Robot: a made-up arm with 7 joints. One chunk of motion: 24 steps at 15 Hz.
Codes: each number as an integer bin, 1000 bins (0 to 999) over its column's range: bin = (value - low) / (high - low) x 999, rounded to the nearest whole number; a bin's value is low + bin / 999 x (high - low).
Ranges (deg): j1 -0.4..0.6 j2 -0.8..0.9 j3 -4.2..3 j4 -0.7..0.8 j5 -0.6..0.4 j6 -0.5..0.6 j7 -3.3..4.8
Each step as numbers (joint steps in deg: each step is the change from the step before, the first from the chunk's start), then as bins.
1 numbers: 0.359 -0.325 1.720 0.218 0.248 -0.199 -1.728
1 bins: 758 279 821 611 847 273 194
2 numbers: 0.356 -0.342 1.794 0.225 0.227 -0.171 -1.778
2 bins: 755 269 832 616 826 299 188
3 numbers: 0.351 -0.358 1.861 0.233 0.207 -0.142 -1.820
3 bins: 750 260 841 621 806 325 183
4 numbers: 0.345 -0.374 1.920 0.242 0.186 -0.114 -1.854
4 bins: 744 250 849 627 785 351 178
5 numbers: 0.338 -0.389 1.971 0.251 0.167 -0.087 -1.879
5 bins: 737 242 856 633 766 375 175
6 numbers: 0.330 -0.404 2.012 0.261 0.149 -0.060 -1.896
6 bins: 729 233 862 640 748 400 173
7 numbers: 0.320 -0.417 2.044 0.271 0.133 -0.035 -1.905
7 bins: 719 225 866 647 732 422 172
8 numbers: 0.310 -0.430 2.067 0.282 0.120 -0.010 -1.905
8 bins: 709 217 870 654 719 445 172
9 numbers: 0.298 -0.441 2.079 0.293 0.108 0.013 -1.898
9 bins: 697 211 871 661 707 466 173
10 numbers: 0.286 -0.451 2.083 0.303 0.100 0.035 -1.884
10 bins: 685 205 872 668 699 486 175
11 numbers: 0.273 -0.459 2.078 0.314 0.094 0.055 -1.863
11 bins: 672 200 871 675 693 504 177
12 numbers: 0.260 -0.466 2.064 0.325 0.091 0.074 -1.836
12 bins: 659 196 869 683 690 521 181
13 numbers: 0.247 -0.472 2.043 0.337 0.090 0.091 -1.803
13 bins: 646 193 866 691 689 537 185
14 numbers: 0.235 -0.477 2.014 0.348 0.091 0.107 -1.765
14 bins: 634 190 862 698 690 551 189
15 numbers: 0.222 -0.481 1.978 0.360 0.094 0.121 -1.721
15 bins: 621 187 857 706 693 564 195
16 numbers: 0.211 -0.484 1.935 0.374 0.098 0.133 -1.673
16 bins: 610 186 851 715 697 575 201
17 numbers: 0.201 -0.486 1.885 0.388 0.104 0.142 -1.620
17 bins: 600 185 844 725 703 583 207
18 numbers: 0.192 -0.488 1.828 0.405 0.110 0.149 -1.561
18 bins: 591 183 836 736 709 589 214
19 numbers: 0.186 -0.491 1.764 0.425 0.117 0.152 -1.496
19 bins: 585 182 828 749 716 592 222
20 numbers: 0.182 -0.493 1.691 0.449 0.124 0.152 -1.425
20 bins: 581 180 817 765 723 592 231
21 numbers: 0.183 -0.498 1.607 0.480 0.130 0.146 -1.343
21 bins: 582 177 806 786 729 587 241
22 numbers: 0.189 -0.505 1.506 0.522 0.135 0.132 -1.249
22 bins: 588 173 792 814 734 574 253
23 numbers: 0.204 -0.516 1.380 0.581 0.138 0.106 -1.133
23 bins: 603 167 774 853 737 550 267
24 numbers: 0.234 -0.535 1.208 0.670 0.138 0.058 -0.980
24 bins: 633 156 750 912 737 507 286
